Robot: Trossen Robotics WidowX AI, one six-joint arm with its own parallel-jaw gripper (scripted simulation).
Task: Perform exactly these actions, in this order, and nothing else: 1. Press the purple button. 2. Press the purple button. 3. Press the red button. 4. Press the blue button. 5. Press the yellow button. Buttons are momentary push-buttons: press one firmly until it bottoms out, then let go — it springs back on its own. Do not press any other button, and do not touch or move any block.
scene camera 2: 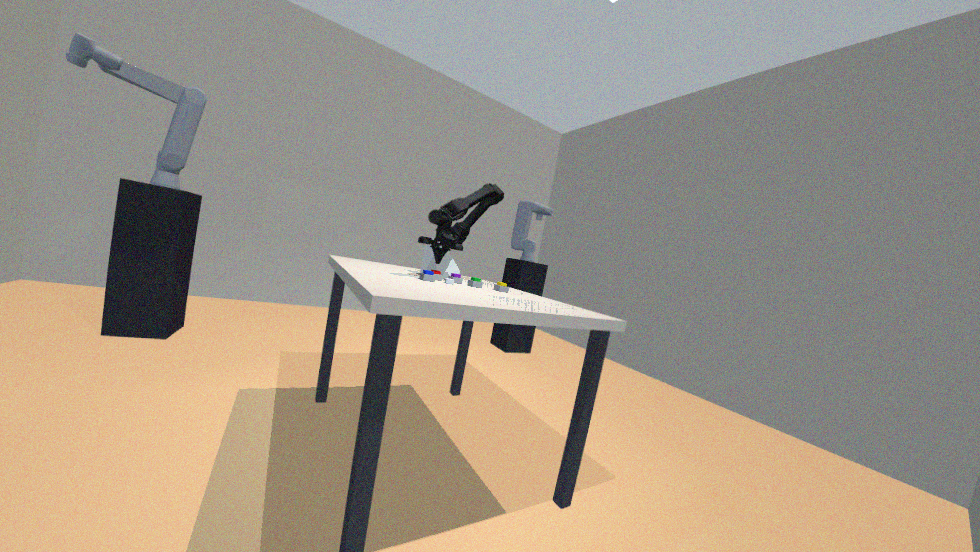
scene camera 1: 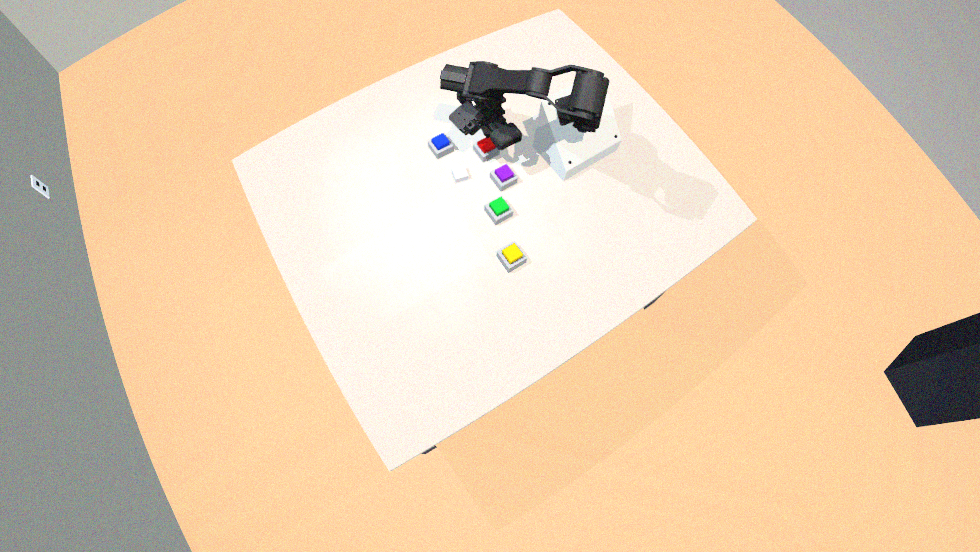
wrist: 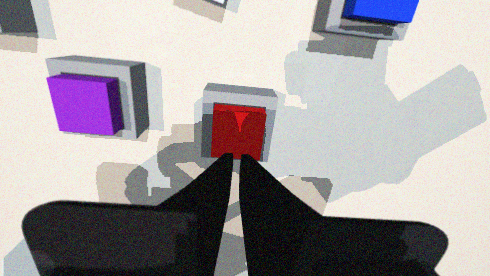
Scene:
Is my gripper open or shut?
Shut.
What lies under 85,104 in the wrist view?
A purple button.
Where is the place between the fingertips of my gripper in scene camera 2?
437,263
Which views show my gripper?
Scene camera 2, scene camera 1 and the wrist view: all of them.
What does my gripper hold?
Nothing.

